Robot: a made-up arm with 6 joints. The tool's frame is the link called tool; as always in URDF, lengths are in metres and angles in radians. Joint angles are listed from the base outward.
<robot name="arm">
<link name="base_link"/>
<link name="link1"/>
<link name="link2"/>
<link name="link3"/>
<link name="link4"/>
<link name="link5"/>
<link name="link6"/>
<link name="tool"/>
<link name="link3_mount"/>
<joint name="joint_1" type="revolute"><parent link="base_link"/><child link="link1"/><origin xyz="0 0 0.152" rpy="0 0 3.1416"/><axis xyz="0 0 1"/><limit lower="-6.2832" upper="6.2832"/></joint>
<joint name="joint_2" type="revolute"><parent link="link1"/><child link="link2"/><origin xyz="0 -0.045 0" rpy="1.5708 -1.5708 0"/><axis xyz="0 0 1"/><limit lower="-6.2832" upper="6.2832"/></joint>
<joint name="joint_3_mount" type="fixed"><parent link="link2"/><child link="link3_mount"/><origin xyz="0.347 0 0"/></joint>
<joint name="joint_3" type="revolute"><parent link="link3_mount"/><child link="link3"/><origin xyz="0.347 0 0" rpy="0 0 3.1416"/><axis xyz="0 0 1"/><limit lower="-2.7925" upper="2.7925"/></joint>
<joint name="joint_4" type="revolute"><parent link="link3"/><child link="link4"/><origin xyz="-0.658 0 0" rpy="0 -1.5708 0"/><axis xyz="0 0 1"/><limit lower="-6.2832" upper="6.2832"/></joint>
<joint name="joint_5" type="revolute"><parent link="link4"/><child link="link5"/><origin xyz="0 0 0" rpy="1.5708 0 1.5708"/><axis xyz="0 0 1"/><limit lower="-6.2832" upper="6.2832"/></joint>
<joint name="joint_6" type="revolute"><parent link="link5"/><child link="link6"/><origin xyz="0 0.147 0" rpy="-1.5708 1.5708 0"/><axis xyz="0 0 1"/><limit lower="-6.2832" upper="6.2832"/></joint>
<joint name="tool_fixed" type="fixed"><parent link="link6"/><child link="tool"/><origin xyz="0 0 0" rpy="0 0 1.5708"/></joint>
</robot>
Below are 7 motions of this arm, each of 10 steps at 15 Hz.
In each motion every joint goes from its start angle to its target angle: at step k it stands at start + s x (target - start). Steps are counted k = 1, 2, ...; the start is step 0. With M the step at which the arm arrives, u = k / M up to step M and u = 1 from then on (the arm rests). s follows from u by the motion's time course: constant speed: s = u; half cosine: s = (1 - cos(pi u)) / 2; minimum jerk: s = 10 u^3 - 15 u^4 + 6 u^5.
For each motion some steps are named. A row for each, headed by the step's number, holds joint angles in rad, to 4 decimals.
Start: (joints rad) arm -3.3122 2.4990 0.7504 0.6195 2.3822 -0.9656
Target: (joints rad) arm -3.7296 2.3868 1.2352 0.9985 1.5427 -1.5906
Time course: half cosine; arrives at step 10
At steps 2, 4, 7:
2: -3.3521 2.4883 0.7967 0.6557 2.3020 -1.0253
4: -3.4564 2.4602 0.9179 0.7504 2.0922 -1.1815
7: -3.6436 2.4099 1.1353 0.9204 1.7157 -1.4618

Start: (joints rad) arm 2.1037 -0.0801 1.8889 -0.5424 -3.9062 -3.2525
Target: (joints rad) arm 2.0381 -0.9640 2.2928 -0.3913 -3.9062 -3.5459
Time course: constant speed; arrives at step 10
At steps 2, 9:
2: 2.0906 -0.2569 1.9697 -0.5122 -3.9062 -3.3112
9: 2.0447 -0.8756 2.2524 -0.4064 -3.9062 -3.5166

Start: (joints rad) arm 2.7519 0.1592 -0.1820 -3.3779 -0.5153 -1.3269
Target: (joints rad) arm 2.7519 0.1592 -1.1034 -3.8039 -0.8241 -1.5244
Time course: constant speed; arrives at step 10
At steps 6, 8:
6: 2.7519 0.1592 -0.7348 -3.6335 -0.7006 -1.4454
8: 2.7519 0.1592 -0.9191 -3.7187 -0.7623 -1.4849

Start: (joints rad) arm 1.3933 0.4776 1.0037 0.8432 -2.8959 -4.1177
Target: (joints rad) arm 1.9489 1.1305 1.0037 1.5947 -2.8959 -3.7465
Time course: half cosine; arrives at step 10
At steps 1, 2, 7, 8, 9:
1: 1.4069 0.4936 1.0037 0.8616 -2.8959 -4.1086
2: 1.4464 0.5399 1.0037 0.9150 -2.8959 -4.0823
7: 1.8344 0.9959 1.0037 1.4398 -2.8959 -3.8230
8: 1.8958 1.0682 1.0037 1.5229 -2.8959 -3.7819
9: 1.9353 1.1145 1.0037 1.5763 -2.8959 -3.7556

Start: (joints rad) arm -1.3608 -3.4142 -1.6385 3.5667 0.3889 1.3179
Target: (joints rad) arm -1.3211 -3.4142 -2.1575 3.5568 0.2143 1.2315
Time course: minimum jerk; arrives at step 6
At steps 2, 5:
2: -1.3525 -3.4142 -1.7474 3.5646 0.3523 1.2998
5: -1.3225 -3.4142 -2.1391 3.5572 0.2205 1.2346

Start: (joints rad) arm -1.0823 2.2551 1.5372 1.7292 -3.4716 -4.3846
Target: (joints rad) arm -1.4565 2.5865 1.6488 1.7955 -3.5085 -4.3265
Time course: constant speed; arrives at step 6
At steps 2, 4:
2: -1.2070 2.3656 1.5744 1.7513 -3.4839 -4.3652
4: -1.3318 2.4760 1.6116 1.7734 -3.4962 -4.3459

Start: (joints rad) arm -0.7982 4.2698 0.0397 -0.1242 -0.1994 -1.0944
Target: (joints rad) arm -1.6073 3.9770 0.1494 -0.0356 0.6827 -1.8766
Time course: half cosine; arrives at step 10
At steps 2, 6, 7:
2: -0.8755 4.2418 0.0502 -0.1157 -0.1152 -1.1691
6: -1.3278 4.0782 0.1115 -0.0662 0.3779 -1.6064
7: -1.4405 4.0373 0.1268 -0.0539 0.5009 -1.7154

